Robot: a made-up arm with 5 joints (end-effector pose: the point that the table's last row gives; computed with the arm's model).
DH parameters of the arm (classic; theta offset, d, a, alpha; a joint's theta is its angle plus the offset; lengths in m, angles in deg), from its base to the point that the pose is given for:
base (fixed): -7.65 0 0.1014 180
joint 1: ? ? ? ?
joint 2: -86.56 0 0.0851 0
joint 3: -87.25 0 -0.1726 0
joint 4: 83.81 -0.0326 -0.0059 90
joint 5: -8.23 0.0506 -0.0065 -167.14
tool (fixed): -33.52 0.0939 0 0
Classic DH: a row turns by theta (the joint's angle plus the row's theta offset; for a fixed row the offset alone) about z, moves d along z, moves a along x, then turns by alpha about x.
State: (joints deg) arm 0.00 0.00 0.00 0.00 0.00
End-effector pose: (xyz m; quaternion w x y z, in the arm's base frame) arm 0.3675 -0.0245 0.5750 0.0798 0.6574 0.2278 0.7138
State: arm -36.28 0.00 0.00 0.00 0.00
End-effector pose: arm 0.3223 0.1357 0.5750 0.1464 -0.5538 -0.4212 -0.7032
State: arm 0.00 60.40 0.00 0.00 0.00
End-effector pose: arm 0.3070 -0.0245 0.3569 0.0456 -0.9272 -0.2370 -0.2863
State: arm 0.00 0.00 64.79 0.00 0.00
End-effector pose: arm 0.2202 -0.0245 0.3987 0.0546 -0.9375 -0.2351 -0.2505
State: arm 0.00 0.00 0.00 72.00 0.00
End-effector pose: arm 0.3304 -0.0245 0.5425 0.0693 -0.9514 -0.2312 -0.1911
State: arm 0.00 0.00 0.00 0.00 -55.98
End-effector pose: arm 0.3675 -0.0312 0.5944 0.2380 -0.6180 0.1339 -0.7373
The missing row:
joint 1: -7.65 -0.518 0.0494 90
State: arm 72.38 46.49 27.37 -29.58 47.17
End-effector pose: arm 0.1285 -0.1692 0.3569 0.2819 0.9430 0.0345 0.1735
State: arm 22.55 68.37 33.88 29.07 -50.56
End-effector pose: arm 0.1452 -0.0496 0.3444 0.0481 -0.8726 0.4093 0.2622
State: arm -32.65 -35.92 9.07 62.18 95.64
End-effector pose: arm 0.2751 0.0531 0.6049 0.2453 0.2112 0.9099 0.2593
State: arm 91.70 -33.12 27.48 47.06 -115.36
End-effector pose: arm 0.0552 -0.2328 0.5745 0.0635 -0.0389 -0.8669 0.4929
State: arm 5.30 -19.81 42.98 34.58 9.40
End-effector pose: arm 0.2855 -0.0425 0.4736 0.0075 -0.9161 -0.2724 -0.2941
